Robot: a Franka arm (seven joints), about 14 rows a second.
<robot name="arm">
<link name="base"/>
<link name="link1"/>
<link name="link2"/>
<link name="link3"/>
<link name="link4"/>
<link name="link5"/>
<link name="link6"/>
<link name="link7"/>
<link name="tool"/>
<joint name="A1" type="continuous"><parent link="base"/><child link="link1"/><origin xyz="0 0 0.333" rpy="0 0 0"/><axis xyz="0 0 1"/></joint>
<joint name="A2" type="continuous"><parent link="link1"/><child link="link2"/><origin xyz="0 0 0" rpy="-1.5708 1.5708 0"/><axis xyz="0 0 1"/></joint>
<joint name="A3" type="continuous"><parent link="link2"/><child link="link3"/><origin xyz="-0.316 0 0" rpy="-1.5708 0 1.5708"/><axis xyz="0 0 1"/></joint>
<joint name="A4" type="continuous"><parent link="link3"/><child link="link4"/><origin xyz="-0.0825 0 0" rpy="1.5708 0 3.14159"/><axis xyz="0 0 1"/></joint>
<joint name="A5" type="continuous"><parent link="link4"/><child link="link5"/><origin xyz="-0.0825 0.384 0" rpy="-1.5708 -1.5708 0"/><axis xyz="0 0 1"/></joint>
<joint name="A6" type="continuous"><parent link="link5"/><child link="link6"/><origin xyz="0 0 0" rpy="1.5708 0 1.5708"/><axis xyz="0 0 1"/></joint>
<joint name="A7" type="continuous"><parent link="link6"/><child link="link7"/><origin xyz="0.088 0 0" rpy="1.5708 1.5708 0"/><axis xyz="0 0 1"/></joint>
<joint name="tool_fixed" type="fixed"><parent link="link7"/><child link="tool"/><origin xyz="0 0 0.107" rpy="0 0 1.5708"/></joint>
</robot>
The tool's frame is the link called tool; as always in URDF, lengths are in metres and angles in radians. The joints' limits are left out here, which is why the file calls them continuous.
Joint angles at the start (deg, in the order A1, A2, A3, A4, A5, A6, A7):
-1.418 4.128 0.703 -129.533 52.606 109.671 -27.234
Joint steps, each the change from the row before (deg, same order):
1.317 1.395 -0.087 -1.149 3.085 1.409 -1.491
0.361 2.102 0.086 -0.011 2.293 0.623 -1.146
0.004 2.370 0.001 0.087 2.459 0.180 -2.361
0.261 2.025 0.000 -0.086 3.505 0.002 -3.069
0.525 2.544 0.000 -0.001 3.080 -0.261 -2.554
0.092 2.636 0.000 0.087 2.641 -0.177 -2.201
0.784 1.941 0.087 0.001 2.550 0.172 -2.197
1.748 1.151 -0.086 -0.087 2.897 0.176 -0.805
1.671 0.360 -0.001 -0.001 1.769 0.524 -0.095
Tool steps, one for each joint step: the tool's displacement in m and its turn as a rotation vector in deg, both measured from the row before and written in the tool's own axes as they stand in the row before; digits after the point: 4 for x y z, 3 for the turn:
0.0000 0.0066 0.0197 1.735 0.025 0.736
0.0041 0.0098 0.0136 1.504 -0.080 1.061
0.0043 0.0133 0.0119 1.870 -0.050 0.369
0.0029 0.0101 0.0125 2.641 0.394 -0.175
0.0018 0.0130 0.0165 2.312 -0.297 0.464
0.0021 0.0163 0.0126 1.948 0.052 0.929
0.0006 0.0095 0.0146 1.435 0.026 0.039
-0.0012 0.0014 0.0173 1.368 -0.032 0.629
-0.0013 -0.0035 0.0134 0.403 -0.101 0.171

